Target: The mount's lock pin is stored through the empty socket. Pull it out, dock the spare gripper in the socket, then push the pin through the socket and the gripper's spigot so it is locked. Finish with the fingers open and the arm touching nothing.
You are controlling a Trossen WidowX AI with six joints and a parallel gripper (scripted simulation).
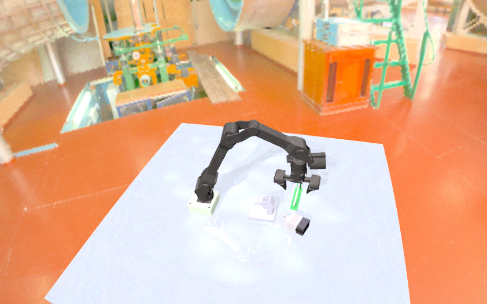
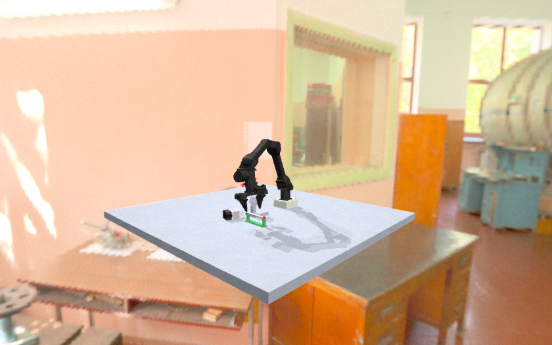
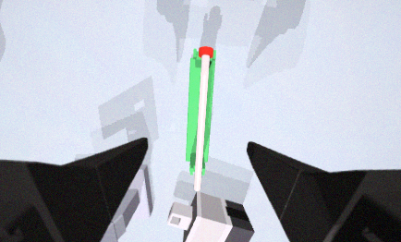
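The green cradle is 40 mm below my gripper tip and 20 mm to the left of it. From my gripper tip the other things lie so: spare gripper 140 mm to the right, 40 mm below; mount 130 mm behind, 80 mm to the right, 20 mm below.
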